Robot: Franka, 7 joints.
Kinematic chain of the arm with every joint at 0, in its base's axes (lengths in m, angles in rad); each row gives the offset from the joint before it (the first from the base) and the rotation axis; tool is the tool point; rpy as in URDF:
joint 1: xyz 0 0 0.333 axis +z
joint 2: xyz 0 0 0 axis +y
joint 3: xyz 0 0 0.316 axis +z
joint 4: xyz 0.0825 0 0 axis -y
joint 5: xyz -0.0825 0 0.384 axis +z
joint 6: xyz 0 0 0 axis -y
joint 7: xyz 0.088 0 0 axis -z
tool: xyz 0 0 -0.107 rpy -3.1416 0 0
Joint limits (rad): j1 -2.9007..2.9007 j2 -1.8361..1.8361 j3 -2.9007..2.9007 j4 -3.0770..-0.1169 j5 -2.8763..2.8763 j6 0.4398..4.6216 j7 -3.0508..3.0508
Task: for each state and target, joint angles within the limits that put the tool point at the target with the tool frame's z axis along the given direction. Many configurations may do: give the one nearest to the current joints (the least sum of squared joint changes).
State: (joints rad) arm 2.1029 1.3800 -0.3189 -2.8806 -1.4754 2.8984 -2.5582
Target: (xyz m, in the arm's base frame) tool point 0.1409 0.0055 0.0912 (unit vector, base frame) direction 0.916 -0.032 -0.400
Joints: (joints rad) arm 2.4818 1.1566 -0.5707 -3.0515 -2.1459 2.6243 -2.5582
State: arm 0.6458 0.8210 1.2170 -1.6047 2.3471 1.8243 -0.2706
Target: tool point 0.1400 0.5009 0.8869 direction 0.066 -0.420 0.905
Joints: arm 0.2007 0.7549 1.8231 -1.3730 2.3300 1.4494 -0.2706
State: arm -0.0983 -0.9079 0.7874 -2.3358 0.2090 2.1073 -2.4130
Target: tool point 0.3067 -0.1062 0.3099 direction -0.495 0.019 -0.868
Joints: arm -0.6729 -0.3786 0.3783 -2.7082 -0.0183 1.8577 -2.4130
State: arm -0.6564 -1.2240 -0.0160 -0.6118 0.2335 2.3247 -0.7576
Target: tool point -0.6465 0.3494 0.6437 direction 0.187 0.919 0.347
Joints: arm -0.0714 -1.7403 0.5796 -1.0989 0.8658 2.2301 -0.7576
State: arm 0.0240 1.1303 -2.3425 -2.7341 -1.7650 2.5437 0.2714
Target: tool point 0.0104 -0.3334 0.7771 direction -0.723 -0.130 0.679
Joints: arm 0.2492 1.2497 -2.5384 -2.2074 -1.6156 2.5710 0.2714
